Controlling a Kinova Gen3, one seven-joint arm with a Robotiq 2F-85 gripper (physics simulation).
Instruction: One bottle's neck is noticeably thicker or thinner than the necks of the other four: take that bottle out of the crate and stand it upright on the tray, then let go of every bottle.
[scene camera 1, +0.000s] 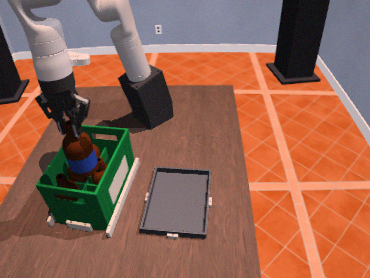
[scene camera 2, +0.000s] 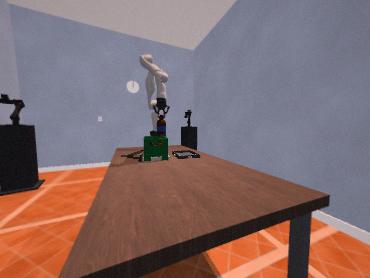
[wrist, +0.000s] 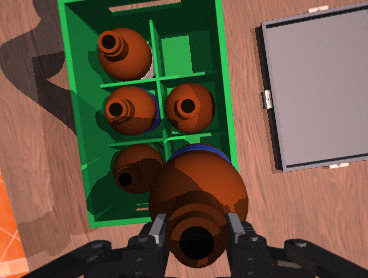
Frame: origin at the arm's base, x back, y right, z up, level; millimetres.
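Seen in the pictures: gripper, fingertip midpoint: (scene camera 1: 71, 134) (scene camera 2: 161, 118) (wrist: 197, 229); arm's base, origin of the base link: (scene camera 1: 139, 74).
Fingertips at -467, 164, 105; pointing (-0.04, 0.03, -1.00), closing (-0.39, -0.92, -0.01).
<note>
Offsets run from my fingertips to a thing's top centre, as dx, dy, dz. Level surfaces: height alone.
My gripper (scene camera 1: 70, 131) (scene camera 2: 161, 114) (wrist: 197, 229) is shut on the neck of a brown bottle with a blue label @[+5, -2, +31] (scene camera 1: 77, 147) (scene camera 2: 161, 128) (wrist: 200, 182). The bottle hangs about upright over the green crate @[+96, +18, -154] (scene camera 1: 80, 212) (scene camera 2: 156, 151) (wrist: 228, 82); in scene camera 2 its lower end is near the rim, and I cannot tell its exact clearance. Several other brown bottles stand in crate compartments: one at upper left (wrist: 131, 56), others at middle left (wrist: 137, 117), middle right (wrist: 200, 120) and lower left (wrist: 142, 167). The grey tray @[+14, -244, -304] (scene camera 1: 177, 205) (scene camera 2: 186, 154) (wrist: 320, 90) beside the crate is empty.
The crate's upper right compartment in the wrist view is empty. White brackets sit at the base of the crate and around the tray. A black pedestal (scene camera 1: 147, 97) with a white arm part stands behind them on the wooden table @[dz -329] (scene camera 1: 200, 125) (scene camera 2: 190, 195).
</note>
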